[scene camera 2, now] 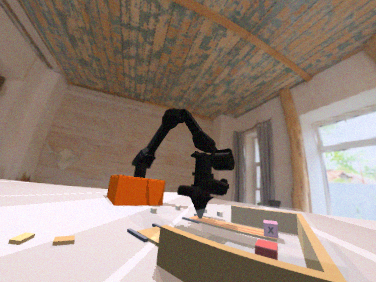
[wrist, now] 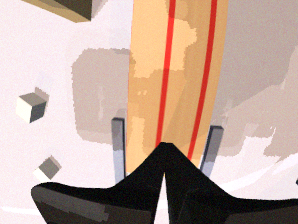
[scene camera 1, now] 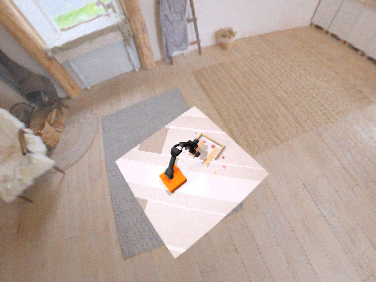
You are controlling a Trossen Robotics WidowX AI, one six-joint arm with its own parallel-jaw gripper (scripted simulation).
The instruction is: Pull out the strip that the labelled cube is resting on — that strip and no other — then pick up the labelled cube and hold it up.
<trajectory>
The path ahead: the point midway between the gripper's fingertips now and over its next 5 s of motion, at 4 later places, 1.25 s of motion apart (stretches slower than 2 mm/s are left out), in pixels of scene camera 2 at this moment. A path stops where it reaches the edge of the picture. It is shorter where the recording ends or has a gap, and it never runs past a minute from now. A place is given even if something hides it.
My gripper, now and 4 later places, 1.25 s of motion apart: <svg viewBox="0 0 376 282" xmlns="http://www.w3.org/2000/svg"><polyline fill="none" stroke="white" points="200,218 188,214 176,212 166,209 171,200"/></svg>
</trajectory>
